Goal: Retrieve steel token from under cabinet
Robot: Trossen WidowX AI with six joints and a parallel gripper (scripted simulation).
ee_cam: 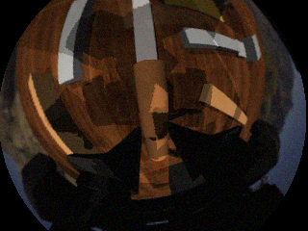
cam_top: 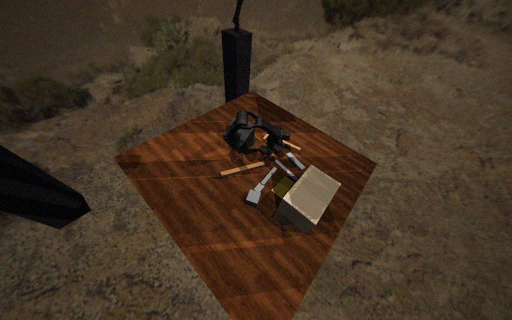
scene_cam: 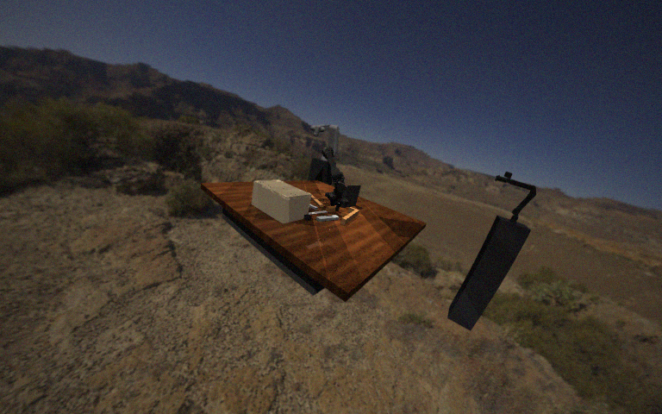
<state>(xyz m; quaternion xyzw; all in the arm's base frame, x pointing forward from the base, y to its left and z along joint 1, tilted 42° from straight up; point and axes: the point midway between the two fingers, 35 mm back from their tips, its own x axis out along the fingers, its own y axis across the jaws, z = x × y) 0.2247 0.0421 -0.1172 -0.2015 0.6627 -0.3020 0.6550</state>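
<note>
Right now the grey bar is 180 mm ahead of my gripper tip and 80 mm to the left of it. Also, from my gripper tip: wooden stick (40 mm behind, 220 mm to the right); then grey block (150 mm ahead, 330 mm to the right, 10 mm above); then grey scraper (130 mm ahead, 200 mm to the right).
</note>
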